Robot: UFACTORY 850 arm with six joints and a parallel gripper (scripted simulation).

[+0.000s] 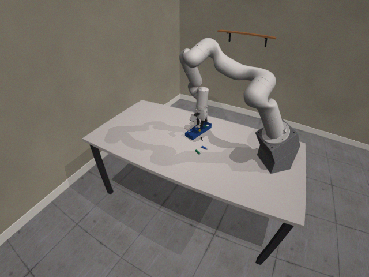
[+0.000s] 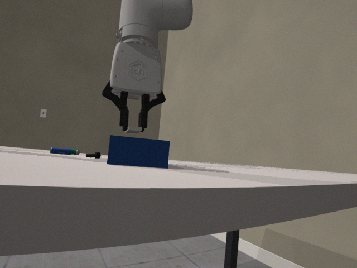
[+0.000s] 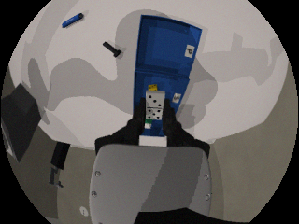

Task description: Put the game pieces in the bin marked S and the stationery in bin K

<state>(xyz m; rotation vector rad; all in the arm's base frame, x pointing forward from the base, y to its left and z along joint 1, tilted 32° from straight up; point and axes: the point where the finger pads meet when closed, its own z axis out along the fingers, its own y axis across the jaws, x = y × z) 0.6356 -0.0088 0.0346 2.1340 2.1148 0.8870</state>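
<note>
My hand is 2 cm above the white domino. Also, from my hand: green block: 9 cm to the right, 7 cm below; blue bin: 1 cm ahead, 6 cm below; yellow die: 7 cm below.
</note>
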